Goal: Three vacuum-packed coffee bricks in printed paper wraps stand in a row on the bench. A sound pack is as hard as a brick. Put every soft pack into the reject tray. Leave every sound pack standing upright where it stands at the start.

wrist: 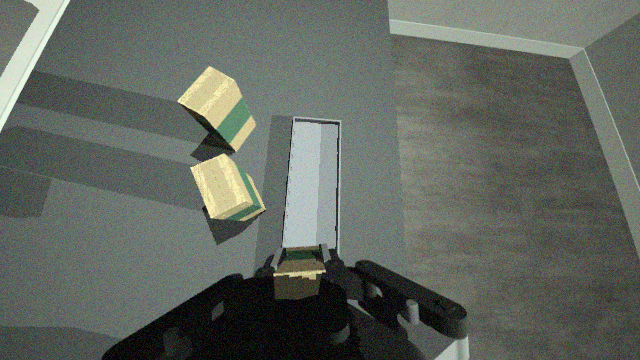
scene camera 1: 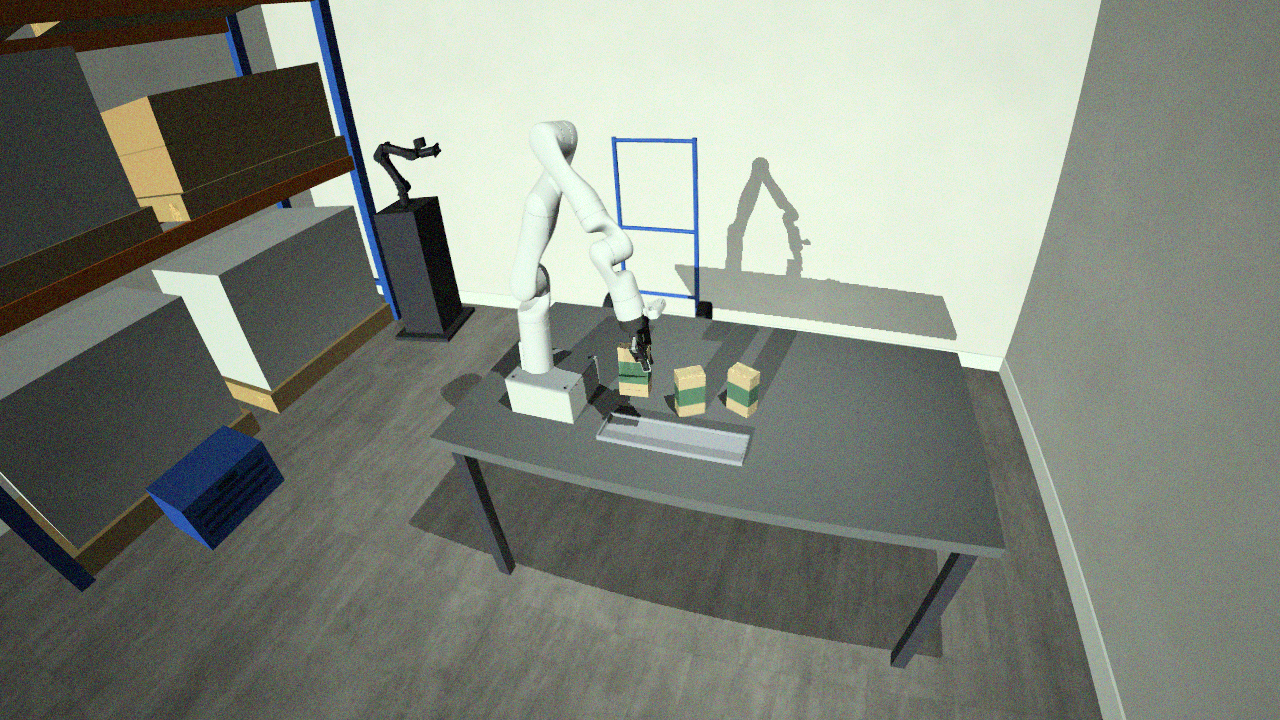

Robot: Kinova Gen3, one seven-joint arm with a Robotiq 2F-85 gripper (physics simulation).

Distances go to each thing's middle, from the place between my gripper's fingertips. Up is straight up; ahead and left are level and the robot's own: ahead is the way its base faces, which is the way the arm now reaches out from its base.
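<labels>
My gripper: 60 mm short of the reject tray (wrist: pixel 312 209), 20 mm to the left of it, 240 mm above it.
</labels>
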